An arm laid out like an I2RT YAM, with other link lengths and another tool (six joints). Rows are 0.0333 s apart.
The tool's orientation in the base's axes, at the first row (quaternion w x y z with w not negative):
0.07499, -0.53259, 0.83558, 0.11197
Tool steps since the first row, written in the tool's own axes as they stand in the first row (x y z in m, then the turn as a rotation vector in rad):
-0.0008, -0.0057, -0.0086, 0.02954, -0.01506, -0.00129
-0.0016, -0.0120, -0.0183, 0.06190, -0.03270, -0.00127
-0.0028, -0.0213, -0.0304, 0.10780, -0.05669, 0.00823
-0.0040, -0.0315, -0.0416, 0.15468, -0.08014, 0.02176
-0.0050, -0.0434, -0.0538, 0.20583, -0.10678, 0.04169
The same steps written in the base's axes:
0.0055, -0.0039, 0.0079, 0.00120, -0.03228, -0.00760
0.0114, -0.0084, 0.0167, 0.00356, -0.06772, -0.01742
0.0203, -0.0144, 0.0277, 0.00603, -0.11505, -0.04038
0.0300, -0.0205, 0.0377, 0.00761, -0.16193, -0.06740
0.0411, -0.0277, 0.0484, 0.01034, -0.21213, -0.10197

